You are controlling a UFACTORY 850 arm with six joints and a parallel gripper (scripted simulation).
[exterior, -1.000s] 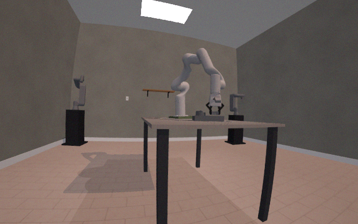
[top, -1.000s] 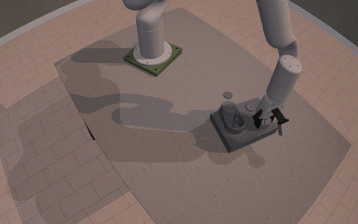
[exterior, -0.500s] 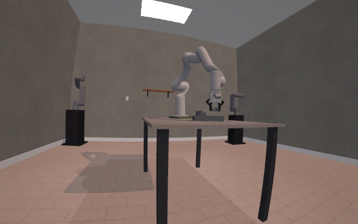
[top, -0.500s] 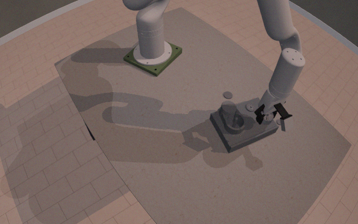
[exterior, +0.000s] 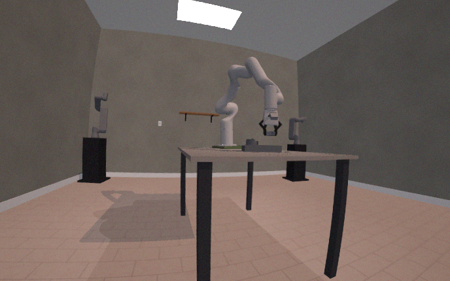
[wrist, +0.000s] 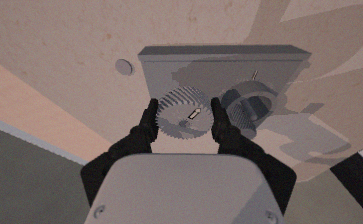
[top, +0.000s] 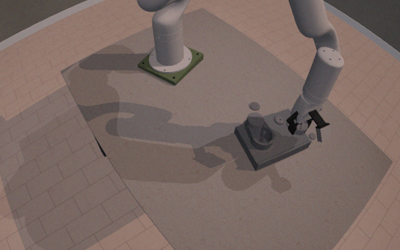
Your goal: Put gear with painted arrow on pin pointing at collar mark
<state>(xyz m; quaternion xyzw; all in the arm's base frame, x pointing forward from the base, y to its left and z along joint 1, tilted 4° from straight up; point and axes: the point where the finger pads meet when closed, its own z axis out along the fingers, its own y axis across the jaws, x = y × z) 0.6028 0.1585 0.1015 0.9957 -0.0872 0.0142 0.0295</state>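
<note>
The plain disc is 5 cm behind my hand, 5 cm to the left of it and 8 cm below it. The rest, counted from my hand: grey gear (right at my hand); small grey disc (21 cm behind, 12 cm below).
</note>
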